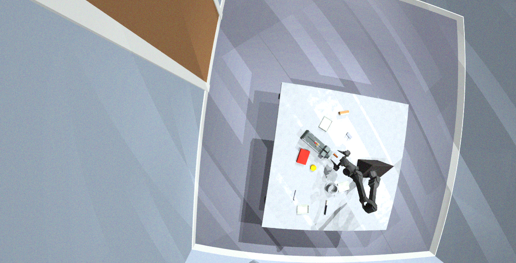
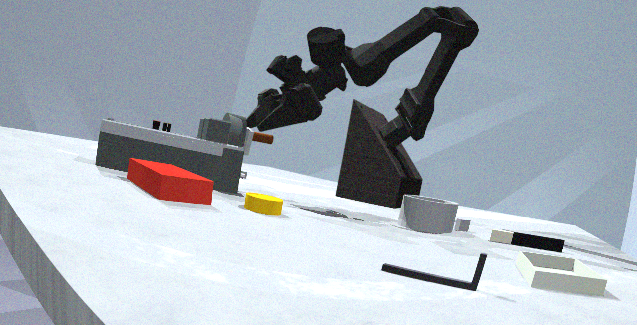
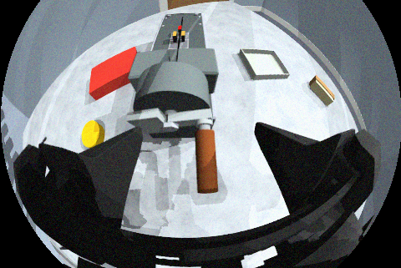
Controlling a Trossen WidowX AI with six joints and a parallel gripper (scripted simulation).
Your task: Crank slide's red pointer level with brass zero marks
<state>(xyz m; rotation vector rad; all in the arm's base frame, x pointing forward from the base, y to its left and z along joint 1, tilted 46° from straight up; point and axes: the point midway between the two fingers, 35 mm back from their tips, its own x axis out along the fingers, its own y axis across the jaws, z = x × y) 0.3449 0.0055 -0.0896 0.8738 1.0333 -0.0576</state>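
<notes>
The brown handle lies 2 cm behind my gripper tip, 1 cm to the left of it and 1 cm below it. Round my gripper tip: yellow disc 11 cm ahead, 16 cm to the left, 10 cm below; then red pointer 17 cm ahead, 6 cm to the right, 3 cm below; then black L-shaped bar 20 cm ahead, 45 cm to the left, 10 cm below.
</notes>
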